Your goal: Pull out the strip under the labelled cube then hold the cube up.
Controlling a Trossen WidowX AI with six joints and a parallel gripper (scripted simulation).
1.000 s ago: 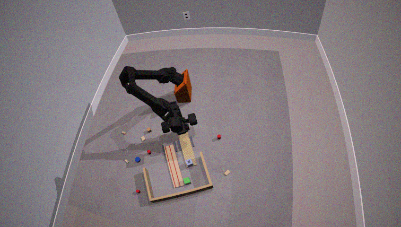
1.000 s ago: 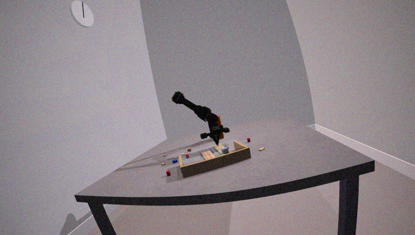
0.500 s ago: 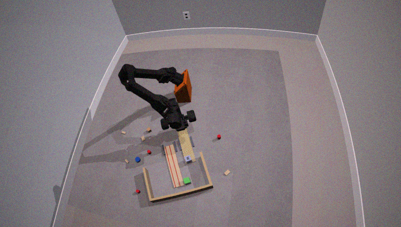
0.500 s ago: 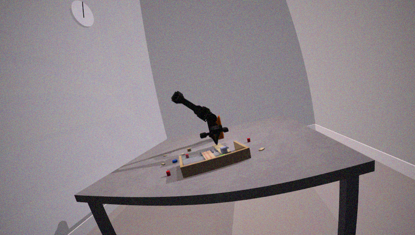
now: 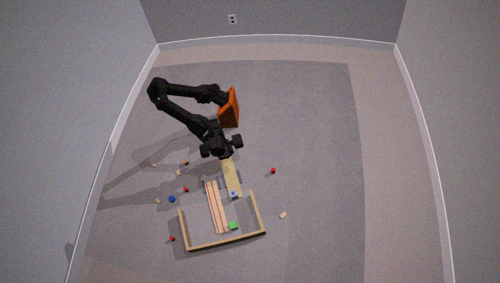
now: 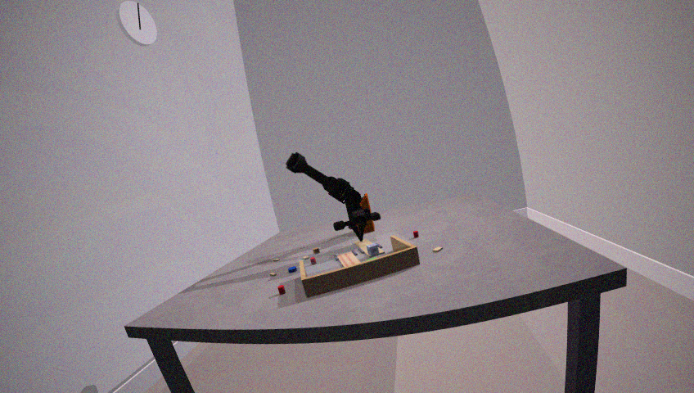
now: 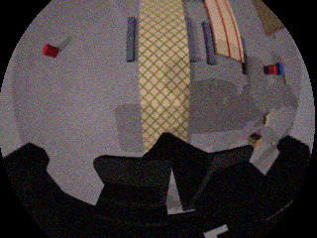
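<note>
Right now my gripper tip is 9 cm short of the checked tan strip and 3 cm to the right of it. The rest, counted from my gripper tip: blue disc (23 cm to the right, 22 cm ahead); then labelled cube (20 cm ahead, 5 cm to the left, 2 cm above).
</note>
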